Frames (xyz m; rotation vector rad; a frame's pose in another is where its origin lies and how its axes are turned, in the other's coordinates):
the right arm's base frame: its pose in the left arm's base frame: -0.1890 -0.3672 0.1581 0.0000 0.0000 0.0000
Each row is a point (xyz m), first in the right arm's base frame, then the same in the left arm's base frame.
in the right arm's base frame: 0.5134 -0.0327 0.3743
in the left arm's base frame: 0.3244 -0.3999 0.5324
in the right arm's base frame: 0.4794 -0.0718 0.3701
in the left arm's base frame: 0.2904 -0.4390 0.5282
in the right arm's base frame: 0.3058 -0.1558 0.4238
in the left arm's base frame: 0.1168 -0.5230 0.5819
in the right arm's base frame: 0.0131 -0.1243 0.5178
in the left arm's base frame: -0.1759 -0.4915 0.6759
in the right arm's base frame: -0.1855 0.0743 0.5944
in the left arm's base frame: -0.3745 -0.2929 0.7525
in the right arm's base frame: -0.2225 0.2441 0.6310
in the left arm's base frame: -0.4115 -0.1231 0.7891
